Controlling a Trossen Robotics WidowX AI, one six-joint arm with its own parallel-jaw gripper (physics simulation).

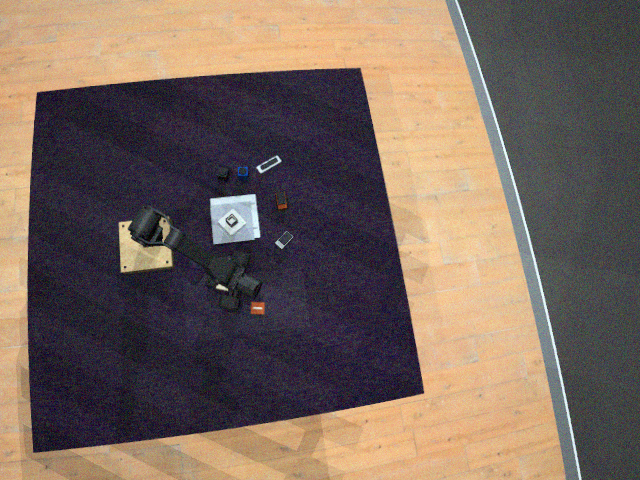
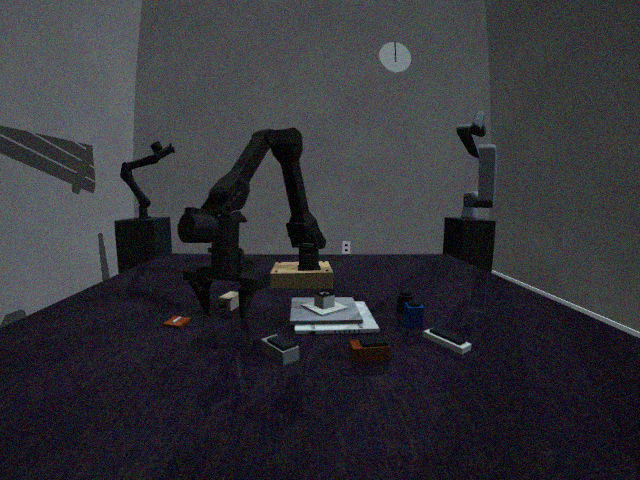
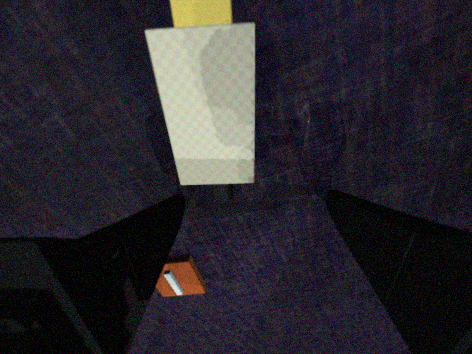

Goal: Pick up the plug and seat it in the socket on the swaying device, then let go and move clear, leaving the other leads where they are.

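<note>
The plug is a cream block with a yellow tip. It lies on the dark mat, just ahead of my gripper's fingertips and not gripped. My gripper is wide open and empty, low over the mat, with one finger on either side of the plug's near end. The device is a grey plate carrying a small white socket block. It sits apart from the gripper, toward the mat's middle.
A flat orange lead lies close beside the gripper. Around the device lie a grey box, an orange box, a white bar, a blue piece and a black piece. The arm's wooden base stands nearby.
</note>
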